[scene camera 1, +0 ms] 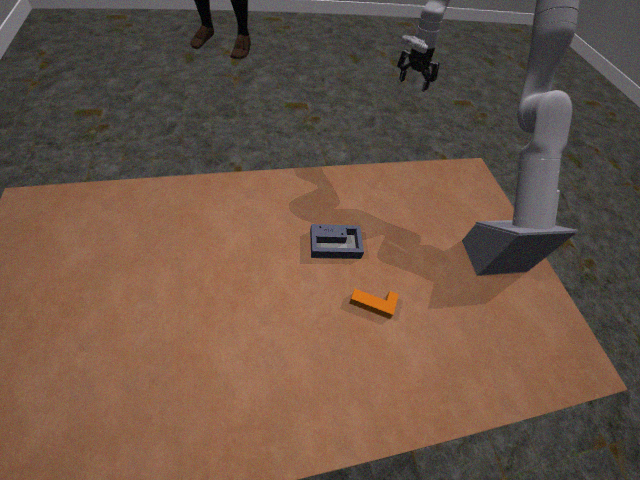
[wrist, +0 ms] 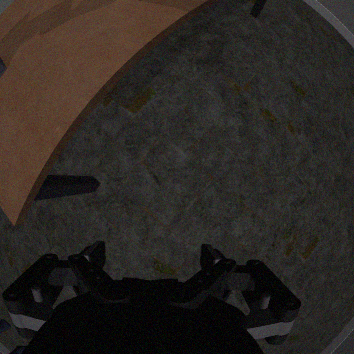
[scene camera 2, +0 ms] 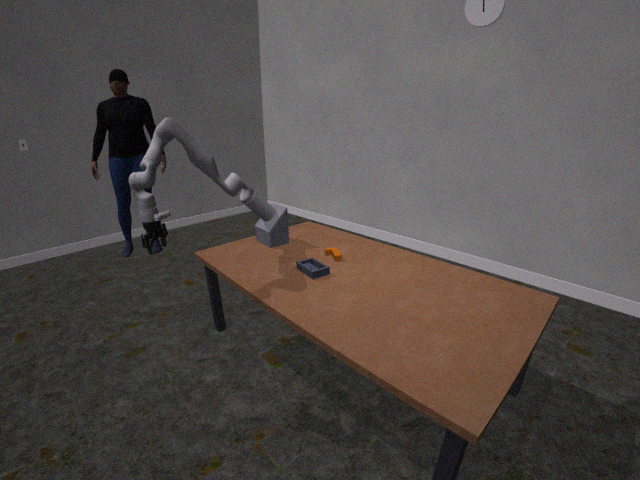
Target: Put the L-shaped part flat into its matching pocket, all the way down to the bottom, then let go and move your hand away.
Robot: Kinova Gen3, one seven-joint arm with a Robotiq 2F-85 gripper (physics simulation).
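Where they show: gripper, fingertip midpoint: (scene camera 1: pixel 412 85) (wrist: pixel 152 253) (scene camera 2: pixel 158 250); arm's base, link origin: (scene camera 1: pixel 531 225) (scene camera 2: pixel 269 215).
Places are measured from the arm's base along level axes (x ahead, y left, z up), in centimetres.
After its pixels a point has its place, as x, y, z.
The orange L-shaped part (scene camera 1: pixel 373 302) {44.1, 9.9, -12.6} (scene camera 2: pixel 336 254) {47.1, 7.1, -12.6} lies flat on the table, outside the pocket. In scene camera 1 its long bar runs left to right and its short leg points away at the right end. The blue-grey block (scene camera 1: pixel 337 253) {49.9, -5.4, -12.8} (scene camera 2: pixel 311 274) {54.6, -15.2, -13.3} with the L-shaped pocket (scene camera 1: pixel 334 245) {49.5, -9.4, -15.1} lies beyond the part; its light pocket floor shows, with no part in it. My gripper (scene camera 1: pixel 413 84) {9.8, -65.5, -1.2} (scene camera 2: pixel 157 248) {9.8, -65.5, -1.2} (wrist: pixel 152 253) {9.8, -65.5, -1.2} is open and empty, beyond the table's far edge, well away from part and block. The orange part does not show in the wrist view.
The table (scene camera 1: pixel 155 320) {96.0, 5.9, -15.5} (scene camera 2: pixel 392 310) {94.3, -10.8, -15.6} (wrist: pixel 75 75) {19.4, -34.1, -15.6} carries the arm's grey wedge base (scene camera 1: pixel 509 253) {7.6, 5.4, -3.7} (scene camera 2: pixel 273 232) {10.1, -4.5, -7.1} near one end. A table leg (wrist: pixel 70 187) shows below the edge in the wrist view. A person (scene camera 2: pixel 124 124) stands on the floor behind the arm.
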